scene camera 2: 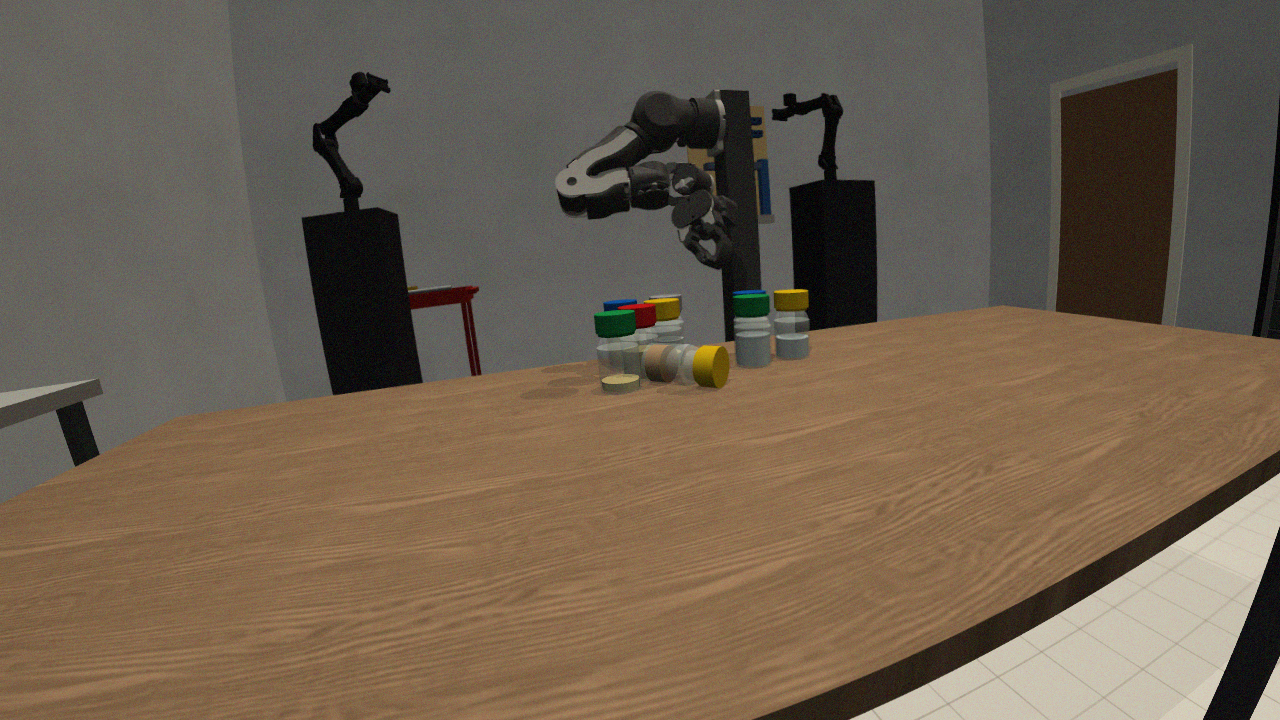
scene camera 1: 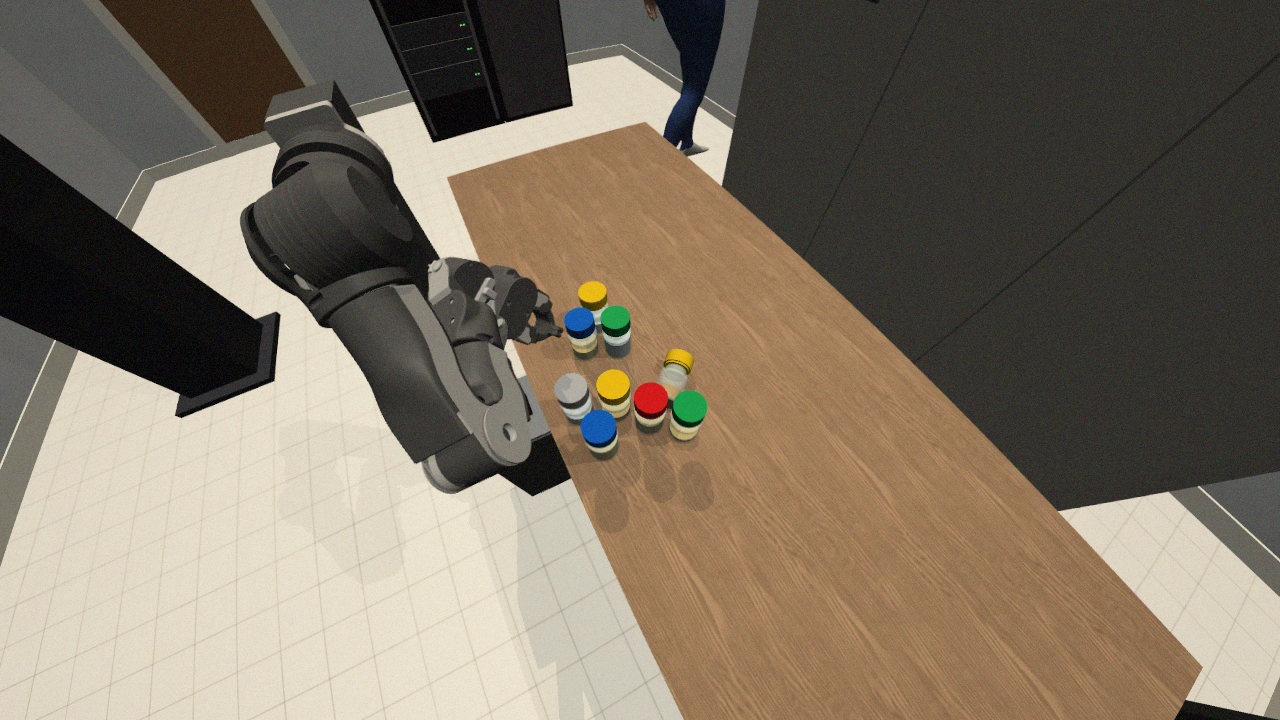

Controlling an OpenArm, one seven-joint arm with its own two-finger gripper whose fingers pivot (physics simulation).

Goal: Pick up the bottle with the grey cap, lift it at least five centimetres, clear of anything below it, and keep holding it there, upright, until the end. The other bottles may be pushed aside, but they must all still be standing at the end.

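The grey-capped bottle (scene camera 1: 573, 399) stands upright near the table's robot-side edge; its cap shows partly behind a yellow-capped bottle (scene camera 1: 614, 391) (scene camera 2: 662, 309) in scene camera 2. My gripper (scene camera 1: 558, 332) (scene camera 2: 719, 261) is shut and empty. It hangs above the table (scene camera 1: 805, 501) (scene camera 2: 626, 537), apart from the grey-capped bottle and beside the group with a blue (scene camera 1: 580, 327), a green (scene camera 1: 615, 325) (scene camera 2: 751, 326) and a yellow cap (scene camera 1: 592, 298) (scene camera 2: 791, 322). Another yellow-capped bottle (scene camera 1: 677, 365) (scene camera 2: 710, 367) lies on its side.
Close to the grey-capped bottle stand a blue-capped bottle (scene camera 1: 599, 431) and, farther in, a red-capped (scene camera 1: 650, 404) and a green-capped one (scene camera 1: 688, 413) (scene camera 2: 615, 344). The lying bottle is beside the red-capped and green-capped ones. A dark cabinet (scene camera 1: 1011, 223) stands beyond the table's far side.
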